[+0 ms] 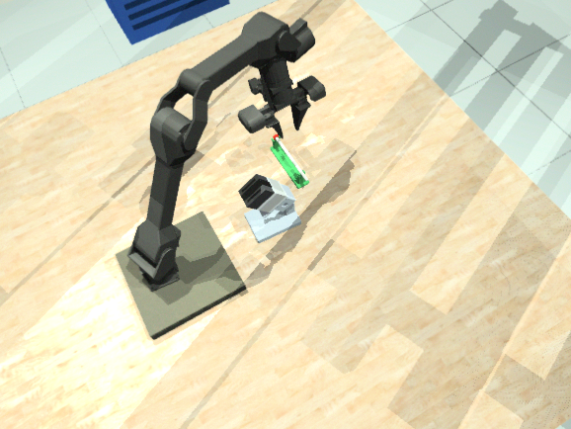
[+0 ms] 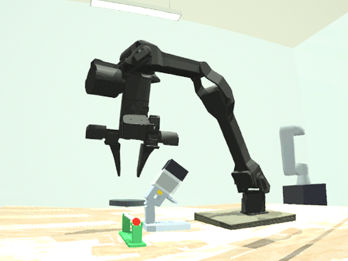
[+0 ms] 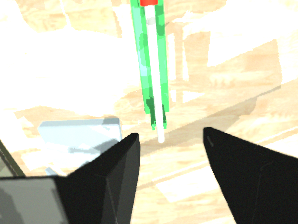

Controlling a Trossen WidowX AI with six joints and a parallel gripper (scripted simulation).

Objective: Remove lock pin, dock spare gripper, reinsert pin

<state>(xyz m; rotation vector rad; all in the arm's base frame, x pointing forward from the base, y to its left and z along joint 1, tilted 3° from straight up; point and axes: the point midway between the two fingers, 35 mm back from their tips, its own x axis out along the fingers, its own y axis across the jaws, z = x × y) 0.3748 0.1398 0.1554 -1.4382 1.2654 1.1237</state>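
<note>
Now: the green cradle 110 mm below my gripper tip. Round my gripper tip: spare gripper: 110 mm behind, 120 mm to the right, 10 mm below; then mount: 90 mm behind, 110 mm to the right, 80 mm below.
</note>
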